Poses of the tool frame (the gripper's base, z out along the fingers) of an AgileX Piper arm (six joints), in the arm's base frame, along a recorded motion.
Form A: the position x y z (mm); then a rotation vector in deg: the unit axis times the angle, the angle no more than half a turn.
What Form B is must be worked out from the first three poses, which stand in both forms.
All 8 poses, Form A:
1: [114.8 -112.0 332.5 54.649 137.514 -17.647]
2: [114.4 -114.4 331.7 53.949 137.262 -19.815]
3: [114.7 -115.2 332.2 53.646 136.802 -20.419]
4: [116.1 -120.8 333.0 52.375 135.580 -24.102]
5: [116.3 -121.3 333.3 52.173 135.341 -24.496]
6: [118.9 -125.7 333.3 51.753 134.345 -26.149]
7: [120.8 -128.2 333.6 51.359 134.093 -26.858]
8: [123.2 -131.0 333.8 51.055 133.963 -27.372]
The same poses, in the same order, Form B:
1: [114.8 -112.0 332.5 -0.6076 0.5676 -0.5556 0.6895 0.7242 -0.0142]
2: [114.4 -114.4 331.7 -0.6116 0.5515 -0.5673 0.6894 0.7232 -0.0401]
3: [114.7 -115.2 332.2 -0.6093 0.5451 -0.5759 0.6895 0.7229 -0.0453]
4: [116.1 -120.8 333.0 -0.6090 0.5142 -0.6039 0.6908 0.7179 -0.0854]
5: [116.3 -121.3 333.3 -0.6082 0.5099 -0.6084 0.6907 0.7176 -0.0892]
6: [118.9 -125.7 333.3 -0.6030 0.4959 -0.6249 0.6941 0.7123 -0.1045]
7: [120.8 -128.2 333.6 -0.6037 0.4879 -0.6305 0.6931 0.7120 -0.1126]
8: [123.2 -131.0 333.8 -0.6048 0.4821 -0.6339 0.6921 0.7119 -0.1189]
